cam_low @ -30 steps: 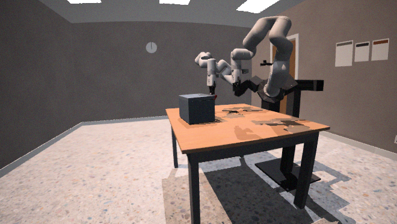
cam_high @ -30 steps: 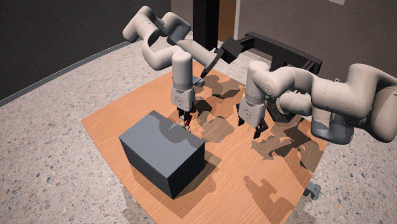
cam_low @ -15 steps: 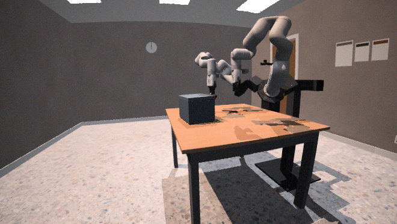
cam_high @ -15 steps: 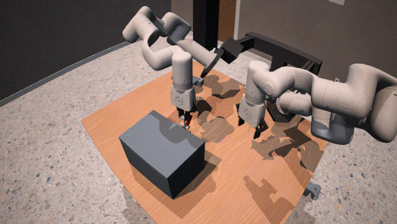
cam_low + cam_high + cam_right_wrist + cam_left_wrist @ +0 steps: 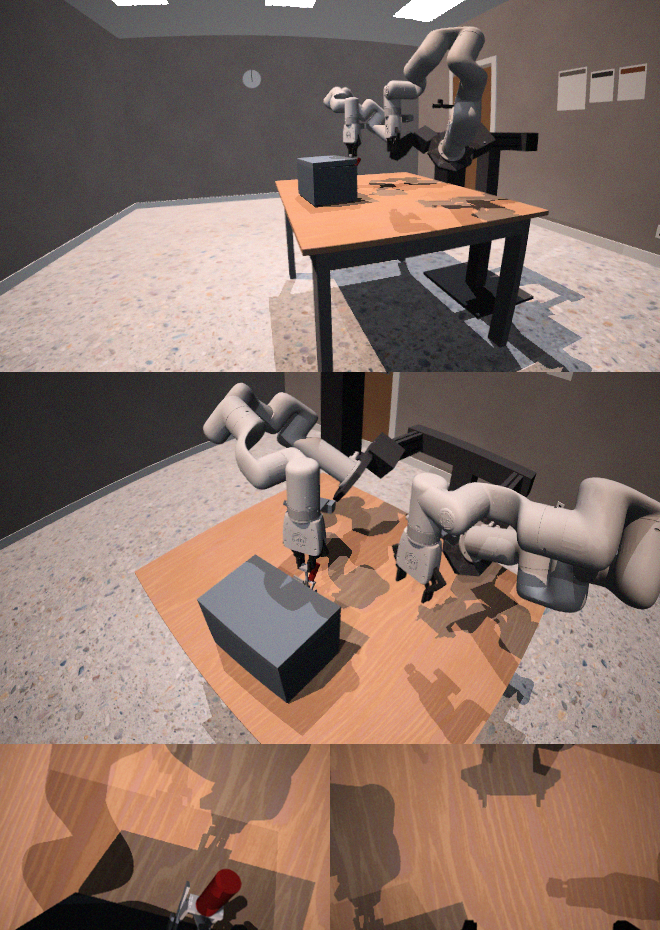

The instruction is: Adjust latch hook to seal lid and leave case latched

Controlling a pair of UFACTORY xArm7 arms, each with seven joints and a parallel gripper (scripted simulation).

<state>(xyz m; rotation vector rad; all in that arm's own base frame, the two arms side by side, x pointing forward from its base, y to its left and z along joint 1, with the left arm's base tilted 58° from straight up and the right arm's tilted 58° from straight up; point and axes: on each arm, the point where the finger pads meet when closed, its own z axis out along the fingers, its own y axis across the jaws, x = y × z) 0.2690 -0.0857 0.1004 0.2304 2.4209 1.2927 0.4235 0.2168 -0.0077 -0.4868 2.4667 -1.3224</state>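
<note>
Right now my right hand is 120 mm above the cross barrel.
</note>
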